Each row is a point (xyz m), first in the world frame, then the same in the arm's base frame.
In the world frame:
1: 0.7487 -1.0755 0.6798
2: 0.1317 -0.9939 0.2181
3: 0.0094 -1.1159 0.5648
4: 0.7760 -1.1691 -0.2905
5: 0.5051 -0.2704 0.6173
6: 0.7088 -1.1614 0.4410
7: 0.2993 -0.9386 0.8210
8: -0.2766 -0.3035 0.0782
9: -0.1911 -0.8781 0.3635
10: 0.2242 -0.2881 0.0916
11: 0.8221 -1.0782 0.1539
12: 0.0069 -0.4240 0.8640
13: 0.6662 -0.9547 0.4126
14: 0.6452 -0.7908 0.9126
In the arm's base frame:
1: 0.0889 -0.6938 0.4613
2: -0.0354 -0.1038 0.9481
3: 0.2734 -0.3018 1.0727
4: -0.7862 -0.2964 0.6263
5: 0.3868 0.0346 0.1576
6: -0.1276 -0.6181 0.5770
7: 0.4336 -0.4437 0.7048
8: 0.2257 0.6616 0.8531
9: 0.2556 0.0668 1.1064
10: 0.0415 0.4192 0.4549
11: -0.3937 -0.4728 0.4757
12: 0.7501 0.0484 0.6053
13: -0.0698 -0.4348 0.4853
14: 0.4205 -0.5532 0.3337

